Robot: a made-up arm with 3 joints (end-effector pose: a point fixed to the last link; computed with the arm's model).
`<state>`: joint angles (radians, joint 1 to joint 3).
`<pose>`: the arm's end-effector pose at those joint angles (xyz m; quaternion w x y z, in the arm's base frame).
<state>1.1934 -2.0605 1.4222</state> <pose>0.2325 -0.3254 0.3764 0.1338 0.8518 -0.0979 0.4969</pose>
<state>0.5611 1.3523 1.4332</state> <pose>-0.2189 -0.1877 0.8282 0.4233 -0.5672 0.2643 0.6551</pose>
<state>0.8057 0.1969 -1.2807</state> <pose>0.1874 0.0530 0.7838 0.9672 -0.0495 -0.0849 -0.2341</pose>
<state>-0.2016 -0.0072 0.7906</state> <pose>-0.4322 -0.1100 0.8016 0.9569 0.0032 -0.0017 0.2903</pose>
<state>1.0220 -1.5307 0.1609</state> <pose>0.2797 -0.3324 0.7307 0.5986 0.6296 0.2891 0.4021</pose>
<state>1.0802 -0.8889 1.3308</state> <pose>0.3122 -0.4296 0.6159 0.3225 0.4266 -0.0537 0.8433</pose>
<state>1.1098 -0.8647 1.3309</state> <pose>0.3294 -0.4196 0.6216 0.3117 0.4164 -0.0462 0.8528</pose>
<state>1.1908 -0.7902 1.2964</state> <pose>0.3677 -0.3888 0.6454 0.2966 0.3844 -0.0203 0.8740</pose>
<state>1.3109 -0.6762 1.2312</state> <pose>0.4128 -0.3370 0.6817 0.2786 0.3314 0.0132 0.9013</pose>
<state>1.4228 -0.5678 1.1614</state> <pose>0.4422 -0.2842 0.7139 0.2641 0.2777 0.0365 0.9229</pose>
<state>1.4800 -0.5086 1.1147</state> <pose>0.4504 -0.2561 0.7308 0.2614 0.2474 0.0457 0.9319</pose>
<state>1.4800 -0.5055 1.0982</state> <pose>0.4464 -0.2557 0.7333 0.2692 0.2455 0.0474 0.9301</pose>
